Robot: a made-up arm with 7 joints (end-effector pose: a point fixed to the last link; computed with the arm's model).
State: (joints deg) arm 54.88 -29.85 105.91 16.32 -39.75 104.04 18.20
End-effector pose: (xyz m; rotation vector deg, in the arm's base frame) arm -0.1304 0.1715 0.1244 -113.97 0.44 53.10
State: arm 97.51 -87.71 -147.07 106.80 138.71 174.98 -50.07
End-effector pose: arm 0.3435 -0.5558 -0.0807 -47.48 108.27 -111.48
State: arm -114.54 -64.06 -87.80 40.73 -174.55 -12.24 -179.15
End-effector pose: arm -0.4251 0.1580 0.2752 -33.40 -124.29 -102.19
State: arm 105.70 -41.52 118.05 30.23 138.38 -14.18 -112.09
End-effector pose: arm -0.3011 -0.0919 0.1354 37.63 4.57 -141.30
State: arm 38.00 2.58 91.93 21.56 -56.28 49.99 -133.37
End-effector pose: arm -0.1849 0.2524 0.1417 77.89 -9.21 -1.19
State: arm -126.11 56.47 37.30 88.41 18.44 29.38 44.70
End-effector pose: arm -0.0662 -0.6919 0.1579 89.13 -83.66 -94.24
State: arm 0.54 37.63 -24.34 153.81 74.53 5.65 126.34
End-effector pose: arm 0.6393 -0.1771 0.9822 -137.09 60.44 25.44
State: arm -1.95 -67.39 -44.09 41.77 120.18 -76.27 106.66
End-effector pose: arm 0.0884 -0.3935 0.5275 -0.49 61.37 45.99
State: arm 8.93 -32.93 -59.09 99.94 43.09 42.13 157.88
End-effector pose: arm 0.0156 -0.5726 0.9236 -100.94 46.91 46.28
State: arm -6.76 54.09 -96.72 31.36 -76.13 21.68 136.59
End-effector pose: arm -0.1985 -0.4357 0.2925 -32.76 -20.08 -111.83
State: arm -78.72 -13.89 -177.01 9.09 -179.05 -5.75 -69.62
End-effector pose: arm 0.0153 0.1752 0.0364 37.23 37.48 11.74
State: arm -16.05 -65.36 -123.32 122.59 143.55 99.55 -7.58
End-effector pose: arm -0.8516 -0.1042 0.3827 -13.68 -132.76 81.02
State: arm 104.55 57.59 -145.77 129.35 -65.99 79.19 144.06
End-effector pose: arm 0.1529 0.4705 1.0768 -2.57 -167.17 3.03
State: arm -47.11 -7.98 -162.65 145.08 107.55 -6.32 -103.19
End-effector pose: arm -0.3039 0.3215 1.1358 -108.88 24.46 -114.90
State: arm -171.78 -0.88 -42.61 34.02 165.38 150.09 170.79
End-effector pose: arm -0.2784 0.3180 0.2941 -112.40 64.47 -59.29
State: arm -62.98 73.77 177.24 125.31 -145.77 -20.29 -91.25
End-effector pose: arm 0.2641 -0.4212 0.9979 -108.82 -37.73 -25.11
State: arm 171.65 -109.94 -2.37 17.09 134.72 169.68 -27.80
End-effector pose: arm 0.0485 0.1179 0.6573 31.62 -24.83 17.79
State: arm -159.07 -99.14 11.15 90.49 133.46 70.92 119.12
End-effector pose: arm 0.5578 0.1635 0.8853 102.46 -108.09 -22.39
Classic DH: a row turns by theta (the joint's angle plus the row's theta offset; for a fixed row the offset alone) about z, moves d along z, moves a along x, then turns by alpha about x. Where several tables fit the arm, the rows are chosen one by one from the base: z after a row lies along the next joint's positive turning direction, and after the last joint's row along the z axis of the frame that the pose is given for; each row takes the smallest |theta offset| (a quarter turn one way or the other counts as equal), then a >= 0, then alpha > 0; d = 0 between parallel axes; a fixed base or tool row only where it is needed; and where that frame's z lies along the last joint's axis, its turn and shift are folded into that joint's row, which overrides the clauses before.
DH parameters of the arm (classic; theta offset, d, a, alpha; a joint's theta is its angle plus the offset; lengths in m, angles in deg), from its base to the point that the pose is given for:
base (fixed): 29.54 0 0.0345 0
joint 1: -29.54 0.339 -0.028 -90
joint 2: 0 -0.031 -0.01 90
joint 3: 0 0.308 0.033 90
joint 4: 0 0.037 0.106 90
joint 5: 0 0.542 0.028 90
joint 6: 0 0.015 0.031 -90
joint 7: -54.19 0.04 0.0156 -119.11
tool (fixed): -30.84 -0.0143 0 0

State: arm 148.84 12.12 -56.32 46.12 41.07 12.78 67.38
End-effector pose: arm 0.1172 0.6077 0.2999 76.58 35.69 21.84
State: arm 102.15 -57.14 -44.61 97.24 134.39 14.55 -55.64
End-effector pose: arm 0.5790 -0.1059 0.9114 -155.27 50.54 -36.10
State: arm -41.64 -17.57 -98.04 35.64 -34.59 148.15 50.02
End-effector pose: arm -0.3147 -0.2268 0.2291 -107.99 -54.45 92.03
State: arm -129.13 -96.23 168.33 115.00 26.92 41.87 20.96
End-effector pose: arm 0.5173 0.4716 -0.2467 37.34 61.13 15.20
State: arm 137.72 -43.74 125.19 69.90 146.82 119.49 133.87
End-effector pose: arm 0.0399 -0.6332 0.2784 -87.94 3.06 39.58
